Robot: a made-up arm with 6 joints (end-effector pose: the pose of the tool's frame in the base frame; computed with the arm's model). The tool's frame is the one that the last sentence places.
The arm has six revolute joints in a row. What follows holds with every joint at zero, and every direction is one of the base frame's.
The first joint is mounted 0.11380 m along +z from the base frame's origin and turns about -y.
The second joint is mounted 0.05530 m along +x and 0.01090 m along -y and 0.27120 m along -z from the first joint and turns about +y.
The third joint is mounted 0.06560 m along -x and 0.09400 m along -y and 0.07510 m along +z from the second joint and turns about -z.
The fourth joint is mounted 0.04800 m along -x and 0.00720 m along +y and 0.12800 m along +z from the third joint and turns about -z.
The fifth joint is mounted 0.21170 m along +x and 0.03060 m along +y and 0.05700 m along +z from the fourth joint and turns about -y.
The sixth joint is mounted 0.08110 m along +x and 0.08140 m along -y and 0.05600 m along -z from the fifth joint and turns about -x.
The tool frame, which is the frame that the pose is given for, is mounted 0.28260 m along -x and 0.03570 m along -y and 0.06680 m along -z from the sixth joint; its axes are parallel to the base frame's.
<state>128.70 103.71 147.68 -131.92 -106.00 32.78</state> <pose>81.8 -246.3 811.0 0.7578 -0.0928 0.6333 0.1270</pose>
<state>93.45 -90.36 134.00 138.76 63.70 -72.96</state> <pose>288.4 145.3 155.8 0.0320 -0.7198 -0.2792 0.6347</pose>
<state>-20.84 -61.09 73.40 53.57 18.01 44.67</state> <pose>-275.1 -18.2 -192.9 0.4263 0.0114 0.1326 -0.8947</pose>
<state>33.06 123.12 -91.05 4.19 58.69 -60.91</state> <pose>220.1 55.4 -32.7 0.2671 0.9251 0.2631 0.0601</pose>
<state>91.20 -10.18 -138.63 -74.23 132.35 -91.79</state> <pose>175.3 -380.8 -224.3 0.0949 -0.2700 -0.8393 -0.4621</pose>
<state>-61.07 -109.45 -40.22 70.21 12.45 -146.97</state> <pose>-413.2 -126.5 3.8 0.1603 0.8213 -0.3750 0.3989</pose>
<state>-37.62 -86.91 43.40 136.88 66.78 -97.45</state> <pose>-352.0 -85.7 -337.6 0.1134 -0.1013 -0.7414 -0.6536</pose>
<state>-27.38 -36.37 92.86 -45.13 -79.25 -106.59</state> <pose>-114.1 -118.7 291.8 0.2212 0.7680 0.0817 -0.5955</pose>
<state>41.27 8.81 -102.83 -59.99 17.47 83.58</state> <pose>83.1 -29.3 64.0 0.0150 -0.1864 -0.7003 0.6889</pose>
